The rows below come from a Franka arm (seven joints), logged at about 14 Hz.
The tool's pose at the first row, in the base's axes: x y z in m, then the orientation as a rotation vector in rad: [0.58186 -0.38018 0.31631 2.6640 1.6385 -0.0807]
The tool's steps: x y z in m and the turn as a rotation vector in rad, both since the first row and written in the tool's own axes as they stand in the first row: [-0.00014 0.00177 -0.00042 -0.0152 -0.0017 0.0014]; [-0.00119 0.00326 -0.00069 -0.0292 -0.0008 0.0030]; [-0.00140 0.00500 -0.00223 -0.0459 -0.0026 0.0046]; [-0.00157 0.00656 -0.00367 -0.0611 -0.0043 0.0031]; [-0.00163 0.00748 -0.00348 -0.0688 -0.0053 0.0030]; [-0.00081 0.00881 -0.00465 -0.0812 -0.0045 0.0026]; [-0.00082 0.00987 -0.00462 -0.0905 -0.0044 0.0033]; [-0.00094 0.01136 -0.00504 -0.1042 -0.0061 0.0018]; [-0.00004 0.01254 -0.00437 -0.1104 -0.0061 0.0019]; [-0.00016 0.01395 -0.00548 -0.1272 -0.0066 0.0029]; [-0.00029 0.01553 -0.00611 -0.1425 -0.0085 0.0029]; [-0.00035 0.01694 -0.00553 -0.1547 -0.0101 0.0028]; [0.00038 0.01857 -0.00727 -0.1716 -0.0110 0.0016]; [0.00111 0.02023 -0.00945 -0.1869 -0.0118 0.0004]
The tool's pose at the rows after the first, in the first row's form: [0.58339 -0.38109 0.31671 2.6532 1.6300 -0.0702]; [0.58426 -0.38269 0.31701 2.6447 1.6225 -0.0573]; [0.58577 -0.38360 0.31853 2.6328 1.6131 -0.0459]; [0.58714 -0.38440 0.31995 2.6196 1.6085 -0.0357]; [0.58793 -0.38488 0.31975 2.6134 1.6052 -0.0307]; [0.58953 -0.38470 0.32085 2.6043 1.6009 -0.0197]; [0.59047 -0.38519 0.32081 2.5980 1.5962 -0.0120]; [0.59176 -0.38595 0.32121 2.5858 1.5920 -0.0033]; [0.59319 -0.38571 0.32048 2.5813 1.5893 0.0017]; [0.59444 -0.38641 0.32157 2.5693 1.5809 0.0143]; [0.59581 -0.38722 0.32218 2.5570 1.5741 0.0239]; [0.59702 -0.38793 0.32158 2.5471 1.5687 0.0314]; [0.59887 -0.38795 0.32325 2.5330 1.5629 0.0433]; [0.60076 -0.38796 0.32537 2.5202 1.5578 0.0541]
